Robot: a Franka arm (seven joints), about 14 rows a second.
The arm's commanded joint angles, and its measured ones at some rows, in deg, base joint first. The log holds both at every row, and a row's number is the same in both.
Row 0, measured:
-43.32, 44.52, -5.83, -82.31, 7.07, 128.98, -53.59
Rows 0 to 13, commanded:
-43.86, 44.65, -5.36, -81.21, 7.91, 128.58, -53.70
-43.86, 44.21, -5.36, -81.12, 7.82, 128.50, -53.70
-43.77, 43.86, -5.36, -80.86, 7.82, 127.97, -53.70
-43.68, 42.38, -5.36, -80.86, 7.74, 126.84, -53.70
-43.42, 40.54, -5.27, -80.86, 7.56, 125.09, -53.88
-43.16, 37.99, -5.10, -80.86, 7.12, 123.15, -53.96
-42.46, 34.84, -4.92, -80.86, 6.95, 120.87, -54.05
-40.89, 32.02, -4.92, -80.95, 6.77, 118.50, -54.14
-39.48, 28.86, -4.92, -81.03, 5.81, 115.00, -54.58
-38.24, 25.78, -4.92, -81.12, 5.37, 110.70, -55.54
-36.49, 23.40, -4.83, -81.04, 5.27, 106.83, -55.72
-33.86, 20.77, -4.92, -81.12, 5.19, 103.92, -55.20
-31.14, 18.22, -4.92, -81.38, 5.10, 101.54, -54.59
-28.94, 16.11, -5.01, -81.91, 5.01, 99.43, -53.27
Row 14, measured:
-33.08, 20.89, -4.43, -78.72, 6.12, 102.07, -54.32
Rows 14 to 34, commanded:
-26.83, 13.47, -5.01, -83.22, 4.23, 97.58, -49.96
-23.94, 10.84, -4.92, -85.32, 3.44, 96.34, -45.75
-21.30, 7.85, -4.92, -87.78, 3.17, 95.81, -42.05
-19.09, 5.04, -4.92, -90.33, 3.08, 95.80, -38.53
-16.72, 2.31, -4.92, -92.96, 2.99, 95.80, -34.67
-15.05, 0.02, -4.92, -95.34, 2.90, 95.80, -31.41
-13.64, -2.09, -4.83, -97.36, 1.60, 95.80, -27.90
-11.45, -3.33, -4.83, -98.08, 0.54, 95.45, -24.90
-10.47, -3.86, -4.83, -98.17, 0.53, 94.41, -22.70
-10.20, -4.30, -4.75, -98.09, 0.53, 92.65, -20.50
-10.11, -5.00, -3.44, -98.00, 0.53, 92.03, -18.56
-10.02, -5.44, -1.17, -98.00, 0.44, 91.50, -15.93
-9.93, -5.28, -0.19, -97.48, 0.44, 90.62, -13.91
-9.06, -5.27, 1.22, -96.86, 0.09, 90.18, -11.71
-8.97, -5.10, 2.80, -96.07, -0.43, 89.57, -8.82
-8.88, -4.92, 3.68, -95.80, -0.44, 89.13, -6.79
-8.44, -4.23, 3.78, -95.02, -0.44, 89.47, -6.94
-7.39, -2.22, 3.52, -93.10, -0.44, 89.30, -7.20
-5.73, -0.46, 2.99, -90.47, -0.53, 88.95, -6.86
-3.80, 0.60, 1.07, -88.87, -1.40, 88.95, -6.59
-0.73, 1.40, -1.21, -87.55, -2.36, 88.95, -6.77
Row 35, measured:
-5.65, -2.07, 2.74, -92.99, -0.28, 90.67, -7.68
